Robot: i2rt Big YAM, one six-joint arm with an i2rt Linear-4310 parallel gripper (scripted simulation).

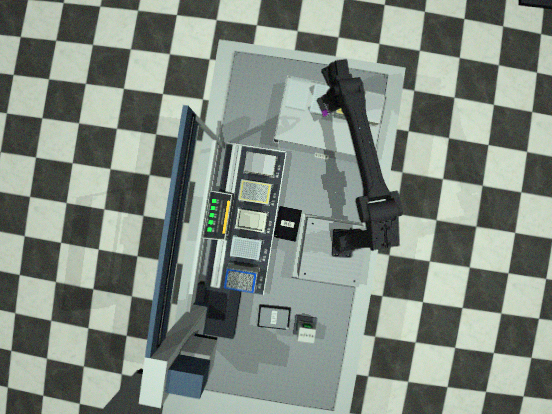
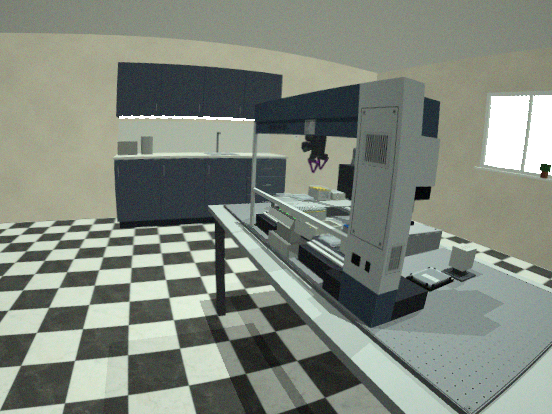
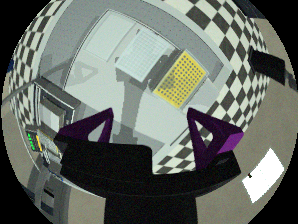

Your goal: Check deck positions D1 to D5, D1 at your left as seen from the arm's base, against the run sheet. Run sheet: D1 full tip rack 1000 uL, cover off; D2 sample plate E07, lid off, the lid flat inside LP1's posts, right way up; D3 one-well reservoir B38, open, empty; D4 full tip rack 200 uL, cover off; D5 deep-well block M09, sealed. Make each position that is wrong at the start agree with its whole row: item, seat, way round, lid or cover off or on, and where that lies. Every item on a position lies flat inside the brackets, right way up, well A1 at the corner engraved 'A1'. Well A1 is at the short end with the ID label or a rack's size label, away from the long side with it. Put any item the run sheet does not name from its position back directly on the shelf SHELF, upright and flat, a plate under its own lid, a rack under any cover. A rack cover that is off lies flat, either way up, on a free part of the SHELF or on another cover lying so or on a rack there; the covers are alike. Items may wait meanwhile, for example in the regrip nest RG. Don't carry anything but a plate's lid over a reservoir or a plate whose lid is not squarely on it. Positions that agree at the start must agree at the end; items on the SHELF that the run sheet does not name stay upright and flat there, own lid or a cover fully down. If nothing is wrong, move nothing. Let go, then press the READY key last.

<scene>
In view: the gripper [image 3: 150, 111], a blue-framed tip rack [image 1: 242, 278], a shelf [image 1: 301, 127] and a gantry housing [image 2: 373, 186].
The shelf also shows in image 3 [image 3: 100, 85]. The gantry housing shows as well in image 1 [image 1: 155, 370].
</scene>
